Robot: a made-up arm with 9 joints. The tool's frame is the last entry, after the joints. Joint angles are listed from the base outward.
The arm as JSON. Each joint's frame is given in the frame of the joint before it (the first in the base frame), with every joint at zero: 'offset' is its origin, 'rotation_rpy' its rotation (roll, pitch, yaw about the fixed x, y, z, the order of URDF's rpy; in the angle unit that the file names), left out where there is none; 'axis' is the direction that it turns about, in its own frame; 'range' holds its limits. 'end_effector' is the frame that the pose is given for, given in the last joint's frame.
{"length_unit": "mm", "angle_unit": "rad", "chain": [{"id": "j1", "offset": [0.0, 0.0, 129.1], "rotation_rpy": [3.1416, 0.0, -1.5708], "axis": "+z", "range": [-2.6, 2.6]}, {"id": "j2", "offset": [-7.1, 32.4, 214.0], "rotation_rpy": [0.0, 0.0, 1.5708], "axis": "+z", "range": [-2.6, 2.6]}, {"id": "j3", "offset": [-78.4, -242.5, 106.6], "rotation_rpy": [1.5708, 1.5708, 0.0], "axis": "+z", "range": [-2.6, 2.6]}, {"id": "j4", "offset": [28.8, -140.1, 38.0], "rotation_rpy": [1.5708, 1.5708, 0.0], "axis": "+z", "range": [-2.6, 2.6]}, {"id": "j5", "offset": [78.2, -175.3, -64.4], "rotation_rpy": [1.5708, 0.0, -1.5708], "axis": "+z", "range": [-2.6, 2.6]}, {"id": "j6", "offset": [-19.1, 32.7, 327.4], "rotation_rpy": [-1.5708, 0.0, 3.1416], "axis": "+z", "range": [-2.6, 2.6]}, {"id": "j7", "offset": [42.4, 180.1, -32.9], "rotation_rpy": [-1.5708, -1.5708, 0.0], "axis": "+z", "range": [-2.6, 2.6]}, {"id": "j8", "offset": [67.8, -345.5, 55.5], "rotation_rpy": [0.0, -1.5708, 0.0], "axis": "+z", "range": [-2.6, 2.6]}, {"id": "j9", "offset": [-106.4, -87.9, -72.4], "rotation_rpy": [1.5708, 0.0, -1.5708], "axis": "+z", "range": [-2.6, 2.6]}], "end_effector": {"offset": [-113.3, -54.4, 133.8], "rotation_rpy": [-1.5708, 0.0, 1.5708]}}
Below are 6 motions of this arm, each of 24 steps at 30 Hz.
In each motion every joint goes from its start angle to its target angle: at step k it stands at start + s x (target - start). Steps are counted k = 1, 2, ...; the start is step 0. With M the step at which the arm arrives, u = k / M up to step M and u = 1 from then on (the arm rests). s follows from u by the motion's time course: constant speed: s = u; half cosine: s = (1 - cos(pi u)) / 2; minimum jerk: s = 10 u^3 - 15 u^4 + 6 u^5.
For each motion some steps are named. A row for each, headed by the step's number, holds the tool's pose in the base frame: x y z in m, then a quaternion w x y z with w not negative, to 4 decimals.
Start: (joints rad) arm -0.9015 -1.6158 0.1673 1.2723 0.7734 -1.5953 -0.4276 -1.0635 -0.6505
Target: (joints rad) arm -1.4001 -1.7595 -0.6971 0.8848 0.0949 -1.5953 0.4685 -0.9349 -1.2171
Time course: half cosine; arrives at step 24
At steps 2, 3, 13, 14, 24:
2: 0.0852 0.2426 -0.3148 0.1496 0.3730 0.7414 0.5374
3: 0.0833 0.2447 -0.3155 0.1421 0.3556 0.7423 0.5498
13: 0.0303 0.2894 -0.3274 0.1367 0.1530 -0.7076 -0.6762
14: 0.0239 0.2935 -0.3277 0.1770 0.2165 -0.6944 -0.6630
24: -0.0100 0.3157 -0.3195 0.3934 0.5356 -0.5851 -0.4648

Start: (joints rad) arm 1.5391 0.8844 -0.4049 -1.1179 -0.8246 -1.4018 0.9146 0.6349 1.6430
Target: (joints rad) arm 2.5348 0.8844 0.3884 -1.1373 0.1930 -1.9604 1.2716 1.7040 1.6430
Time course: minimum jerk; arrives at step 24
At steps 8, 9, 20, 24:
8: 0.1085 0.1327 0.1750 0.5029 0.0621 0.0800 0.8584
9: 0.1483 0.1529 0.1851 0.5394 0.0558 0.1275 0.8305
20: 0.7070 0.2603 0.1067 0.6726 -0.0020 0.4690 0.5724
24: 0.7359 0.2576 0.0944 0.6730 -0.0030 0.4761 0.5661

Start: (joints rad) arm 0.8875 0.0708 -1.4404 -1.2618 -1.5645 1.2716 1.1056 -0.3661 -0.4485
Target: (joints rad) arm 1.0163 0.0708 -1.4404 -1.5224 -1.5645 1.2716 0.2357 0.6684 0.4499
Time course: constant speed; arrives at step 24
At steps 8, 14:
8: 0.0093 -0.4536 -0.2324 0.4573 0.3827 -0.6900 -0.4103
14: 0.0831 -0.5275 -0.1816 0.2600 0.3394 -0.8203 -0.3800

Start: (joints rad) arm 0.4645 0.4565 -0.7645 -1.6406 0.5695 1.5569 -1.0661 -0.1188 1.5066
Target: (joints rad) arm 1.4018 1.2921 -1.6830 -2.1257 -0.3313 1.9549 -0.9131 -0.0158 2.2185
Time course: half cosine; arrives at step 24
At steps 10, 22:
10: -0.1431 -0.8292 -0.2428 0.4583 0.2931 -0.2173 0.8105
22: -0.6153 -0.2503 -0.7409 0.5344 0.5486 -0.5265 0.3692

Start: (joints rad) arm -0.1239 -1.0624 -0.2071 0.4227 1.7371 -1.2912 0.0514 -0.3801 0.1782
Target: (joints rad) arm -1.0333 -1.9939 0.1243 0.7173 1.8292 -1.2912 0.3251 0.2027 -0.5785
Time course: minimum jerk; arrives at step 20
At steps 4, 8, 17, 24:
4: 0.1942 0.0846 -0.5046 0.3414 0.7700 -0.3151 0.4373
8: 0.0961 0.2091 -0.4840 0.1509 0.7976 -0.0876 0.5774
17: -0.2831 0.0974 -0.3886 0.4722 -0.5885 -0.3137 -0.5765
24: -0.2912 0.0797 -0.3837 0.4963 -0.5757 -0.3220 -0.5644

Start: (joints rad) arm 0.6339 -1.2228 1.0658 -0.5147 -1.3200 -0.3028 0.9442 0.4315 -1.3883
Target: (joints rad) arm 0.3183 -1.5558 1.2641 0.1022 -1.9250 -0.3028 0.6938 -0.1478 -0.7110
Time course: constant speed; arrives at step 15
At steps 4, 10, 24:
4: 0.1800 -0.3765 -0.2000 0.3225 0.0005 0.9390 0.1192
10: 0.3715 -0.2601 -0.1522 0.3574 -0.2725 0.8578 0.2494
24: 0.4629 -0.0883 -0.1121 0.3483 -0.4634 0.7153 0.3902

